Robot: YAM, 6 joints.
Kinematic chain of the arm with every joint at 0, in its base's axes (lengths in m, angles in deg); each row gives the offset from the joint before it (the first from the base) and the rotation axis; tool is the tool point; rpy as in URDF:
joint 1: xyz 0 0 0.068 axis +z
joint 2: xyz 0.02 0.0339 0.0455 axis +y
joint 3: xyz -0.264 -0.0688 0 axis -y
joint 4: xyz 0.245 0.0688 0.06 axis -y
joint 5: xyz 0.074 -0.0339 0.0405 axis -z
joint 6: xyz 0.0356 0 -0.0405 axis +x
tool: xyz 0 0 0 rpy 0 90 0
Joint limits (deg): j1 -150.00..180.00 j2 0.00..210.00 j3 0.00..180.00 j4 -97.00..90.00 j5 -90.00..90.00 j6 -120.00..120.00
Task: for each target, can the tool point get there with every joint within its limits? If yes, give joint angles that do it. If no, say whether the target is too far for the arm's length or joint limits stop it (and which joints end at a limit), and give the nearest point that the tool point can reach.
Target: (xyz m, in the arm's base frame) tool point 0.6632 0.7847 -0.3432
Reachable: no: too far | nearest point 0.3808 0.4506 -0.1449 | short by 0.480 m
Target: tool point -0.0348 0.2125 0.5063
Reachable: yes | joints 95.37 79.36 116.81 -73.95 -24.49 -12.07
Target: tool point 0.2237 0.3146 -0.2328
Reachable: yes | joints 58.14 193.77 128.94 -54.81 42.18 85.64
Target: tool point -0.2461 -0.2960 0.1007
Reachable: yes | joints -124.77 119.46 63.16 -0.13 69.42 -42.45
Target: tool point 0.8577 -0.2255 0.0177
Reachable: no: too far | nearest point 0.6210 -0.1633 0.0448 | short by 0.246 m
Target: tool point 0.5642 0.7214 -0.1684
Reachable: no: too far | nearest point 0.3801 0.4860 -0.0744 | short by 0.313 m
